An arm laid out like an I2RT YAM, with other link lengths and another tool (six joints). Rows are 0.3 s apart.
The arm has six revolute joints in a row. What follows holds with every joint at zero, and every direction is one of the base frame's. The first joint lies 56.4 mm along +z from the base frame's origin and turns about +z. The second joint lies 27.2 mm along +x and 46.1 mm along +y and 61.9 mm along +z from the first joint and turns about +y. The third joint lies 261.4 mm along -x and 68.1 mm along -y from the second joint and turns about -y. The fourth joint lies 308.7 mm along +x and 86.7 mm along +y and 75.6 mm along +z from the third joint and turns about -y. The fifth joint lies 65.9 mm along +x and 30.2 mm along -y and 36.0 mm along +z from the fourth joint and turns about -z. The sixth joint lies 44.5 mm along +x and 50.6 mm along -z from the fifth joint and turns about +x. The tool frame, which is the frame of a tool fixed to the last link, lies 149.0 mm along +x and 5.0 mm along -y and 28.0 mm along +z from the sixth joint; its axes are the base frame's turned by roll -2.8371, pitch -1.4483 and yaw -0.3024 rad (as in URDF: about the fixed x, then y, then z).
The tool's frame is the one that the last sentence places.
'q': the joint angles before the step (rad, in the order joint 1, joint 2, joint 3, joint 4, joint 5, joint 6). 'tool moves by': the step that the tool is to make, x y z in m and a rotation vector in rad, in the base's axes. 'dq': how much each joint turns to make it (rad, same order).
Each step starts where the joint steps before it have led.
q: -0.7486 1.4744 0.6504 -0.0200 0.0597 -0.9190
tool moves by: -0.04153 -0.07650 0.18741 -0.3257 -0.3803 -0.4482
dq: -0.0383 -0.3160 0.0444 0.0875 0.3155 0.2653
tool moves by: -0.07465 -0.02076 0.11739 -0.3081 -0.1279 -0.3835
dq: -0.0031 -0.1014 0.0416 0.1943 0.3976 -0.0441
